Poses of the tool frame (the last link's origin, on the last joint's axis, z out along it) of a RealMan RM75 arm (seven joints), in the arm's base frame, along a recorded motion.
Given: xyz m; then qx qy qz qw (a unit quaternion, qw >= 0).
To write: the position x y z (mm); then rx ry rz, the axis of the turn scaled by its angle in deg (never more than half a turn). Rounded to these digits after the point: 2 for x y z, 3 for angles.
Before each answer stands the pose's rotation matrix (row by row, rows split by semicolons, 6 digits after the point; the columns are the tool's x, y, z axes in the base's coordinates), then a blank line. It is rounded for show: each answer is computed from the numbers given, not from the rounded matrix.
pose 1, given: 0.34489 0.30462 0.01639 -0.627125 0.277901 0.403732 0.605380
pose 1, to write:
0.519543 -0.837381 -0.169910; 0.140265 -0.112571 0.983694; -0.842853 -0.534903 0.058970

344.89 304.62 16.39 -83.115 36.831 53.508
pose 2, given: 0.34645 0.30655 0.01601 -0.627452 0.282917 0.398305 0.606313
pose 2, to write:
0.522622 -0.838028 -0.156762; 0.127961 -0.104685 0.986239; -0.842907 -0.535490 0.052524

346.45 306.55 16.01 -83.126 37.481 52.768
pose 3, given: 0.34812 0.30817 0.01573 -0.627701 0.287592 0.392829 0.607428
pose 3, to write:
0.525953 -0.838273 -0.143775; 0.116187 -0.096645 0.988514; -0.842540 -0.536617 0.046566

348.12 308.17 15.73 -83.121 38.083 52.019
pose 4, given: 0.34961 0.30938 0.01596 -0.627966 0.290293 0.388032 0.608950
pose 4, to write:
0.530322 -0.837172 -0.133794; 0.107996 -0.089820 0.990085; -0.840889 -0.539514 0.042778

349.61 309.38 15.96 -83.105 38.417 51.352
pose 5, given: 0.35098 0.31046 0.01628 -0.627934 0.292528 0.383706 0.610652
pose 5, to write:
0.534394 -0.835998 -0.124618; 0.101245 -0.083063 0.991388; -0.839150 -0.542409 0.040252

350.98 310.46 16.28 -83.043 38.686 50.744
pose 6, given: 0.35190 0.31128 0.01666 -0.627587 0.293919 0.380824 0.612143
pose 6, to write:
0.537169 -0.835157 -0.118159; 0.097318 -0.077785 0.992209; -0.837841 -0.544483 0.039492

351.90 311.28 16.66 -82.946 38.846 50.332
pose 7, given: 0.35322 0.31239 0.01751 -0.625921 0.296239 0.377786 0.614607
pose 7, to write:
0.539040 -0.835225 -0.108787; 0.093536 -0.069000 0.993222; -0.837071 -0.545562 0.040929

353.22 312.39 17.51 -82.643 39.114 49.881
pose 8, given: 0.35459 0.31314 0.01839 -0.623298 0.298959 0.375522 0.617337
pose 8, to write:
0.539213 -0.836329 -0.099007; 0.090966 -0.059036 0.994103; -0.837242 -0.545039 0.044245

354.59 313.14 18.39 -82.206 39.429 49.527
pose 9, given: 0.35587 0.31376 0.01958 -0.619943 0.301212 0.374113 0.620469
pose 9, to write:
0.538622 -0.837719 -0.090072; 0.090782 -0.048579 0.994685; -0.837643 -0.543936 0.049884

355.87 313.76 19.58 -81.659 39.676 49.278
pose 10, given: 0.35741 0.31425 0.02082 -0.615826 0.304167 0.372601 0.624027
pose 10, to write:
0.537302 -0.839654 -0.079298; 0.090398 -0.036146 0.995250; -0.838531 -0.541918 0.056482

357.41 314.25 20.82 -81.000 40.007 49.008
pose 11, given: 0.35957 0.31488 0.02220 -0.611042 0.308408 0.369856 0.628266
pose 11, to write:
0.536182 -0.841637 -0.064471; 0.087835 -0.020332 0.995927; -0.839520 -0.539661 0.063024

359.57 314.88 22.20 -80.233 40.496 48.564
